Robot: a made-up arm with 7 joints. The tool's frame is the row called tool. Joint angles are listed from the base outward.
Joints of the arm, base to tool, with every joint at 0 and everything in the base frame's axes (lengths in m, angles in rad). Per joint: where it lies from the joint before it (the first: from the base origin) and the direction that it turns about. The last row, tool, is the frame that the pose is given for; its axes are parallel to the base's.
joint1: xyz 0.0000 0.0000 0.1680 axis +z
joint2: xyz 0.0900 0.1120 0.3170 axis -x
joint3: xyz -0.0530 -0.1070 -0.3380 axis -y
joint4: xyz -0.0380 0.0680 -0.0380 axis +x
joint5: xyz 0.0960 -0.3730 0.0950 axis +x
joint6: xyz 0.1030 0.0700 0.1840 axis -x
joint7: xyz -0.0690 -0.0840 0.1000 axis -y
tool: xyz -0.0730 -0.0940 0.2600
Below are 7 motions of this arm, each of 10 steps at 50 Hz.
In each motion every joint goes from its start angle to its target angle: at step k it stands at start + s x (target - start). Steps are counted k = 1, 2, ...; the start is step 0. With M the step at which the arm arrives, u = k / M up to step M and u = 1 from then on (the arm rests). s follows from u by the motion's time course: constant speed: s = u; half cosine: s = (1 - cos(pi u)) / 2; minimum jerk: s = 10 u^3 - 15 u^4 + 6 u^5.
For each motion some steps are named. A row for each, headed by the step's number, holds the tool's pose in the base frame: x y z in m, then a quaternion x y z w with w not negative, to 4 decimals.
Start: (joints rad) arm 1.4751 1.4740 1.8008 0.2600 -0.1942 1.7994 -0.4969
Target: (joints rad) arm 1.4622 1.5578 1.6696 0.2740 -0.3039 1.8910 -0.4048
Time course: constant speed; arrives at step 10
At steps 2, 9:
2: 0.1052 -0.2450 0.4356 0.0721 -0.9534 -0.0912 0.2785
9: 0.0985 -0.1723 0.4249 0.0346 -0.9628 -0.1624 0.2133

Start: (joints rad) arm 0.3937 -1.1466 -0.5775 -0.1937 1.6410 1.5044 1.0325
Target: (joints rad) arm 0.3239 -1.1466 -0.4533 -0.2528 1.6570 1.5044 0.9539
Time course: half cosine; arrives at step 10
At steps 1, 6, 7, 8, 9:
1: 0.2079 -0.2061 -0.1415 0.5406 -0.0978 0.0584 0.8336
6: 0.1940 -0.2425 -0.1140 0.5296 -0.1273 0.0397 0.8377
7: 0.1899 -0.2506 -0.1078 0.5269 -0.1337 0.0353 0.8386
8: 0.1864 -0.2569 -0.1028 0.5246 -0.1387 0.0319 0.8393
9: 0.1840 -0.2610 -0.0996 0.5232 -0.1419 0.0296 0.8398

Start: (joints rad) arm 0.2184 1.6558 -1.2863 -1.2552 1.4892 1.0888 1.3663
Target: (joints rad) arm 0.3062 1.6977 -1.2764 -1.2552 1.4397 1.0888 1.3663
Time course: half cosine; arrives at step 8
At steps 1, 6, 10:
1: 0.6354 0.3043 0.5752 -0.7635 0.1890 0.3572 0.5037
6: 0.6080 0.3547 0.5576 -0.7787 0.1763 0.3808 0.4664
10: 0.6026 0.3633 0.5544 -0.7814 0.1739 0.3847 0.4596

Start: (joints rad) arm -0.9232 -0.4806 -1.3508 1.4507 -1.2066 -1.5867 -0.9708
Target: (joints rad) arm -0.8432 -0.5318 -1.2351 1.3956 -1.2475 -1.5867 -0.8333
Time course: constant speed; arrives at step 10
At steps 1, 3, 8, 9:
1: -0.1488 0.3155 -0.3227 0.9853 0.1601 -0.0355 0.0468
3: -0.1458 0.3044 -0.3291 0.9830 0.1690 -0.0390 0.0610
8: -0.1367 0.2774 -0.3428 0.9761 0.1885 -0.0476 0.0970
9: -0.1347 0.2721 -0.3451 0.9746 0.1920 -0.0492 0.1043

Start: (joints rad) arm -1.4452 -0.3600 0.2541 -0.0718 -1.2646 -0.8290 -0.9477
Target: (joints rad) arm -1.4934 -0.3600 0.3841 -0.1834 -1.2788 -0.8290 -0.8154
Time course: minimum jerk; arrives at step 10
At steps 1, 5, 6, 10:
1: -0.1094 -0.1989 0.5326 0.1995 0.2882 -0.6781 0.6460
5: -0.0950 -0.1453 0.5624 0.1477 0.2580 -0.7165 0.6311
6: -0.0882 -0.1252 0.5718 0.1281 0.2471 -0.7298 0.6244
10: -0.0745 -0.0902 0.5858 0.0937 0.2288 -0.7517 0.6114

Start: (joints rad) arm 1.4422 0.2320 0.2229 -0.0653 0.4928 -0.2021 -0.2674
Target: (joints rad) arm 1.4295 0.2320 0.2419 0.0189 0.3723 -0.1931 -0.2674
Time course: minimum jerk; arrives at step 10
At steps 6, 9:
6: 0.6079 -0.0670 0.7919 0.1151 0.1314 0.6988 0.6936
9: 0.6059 -0.0708 0.7867 0.1120 0.1245 0.6979 0.6963

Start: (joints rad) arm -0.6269 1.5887 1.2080 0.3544 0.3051 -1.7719 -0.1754
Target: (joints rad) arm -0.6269 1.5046 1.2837 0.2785 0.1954 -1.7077 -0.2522
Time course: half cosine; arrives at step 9
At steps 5, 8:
5: 0.0921 -0.3732 1.0966 0.3069 0.1927 0.3284 0.8722
8: 0.0719 -0.3552 1.1083 0.2640 0.1841 0.3496 0.8799

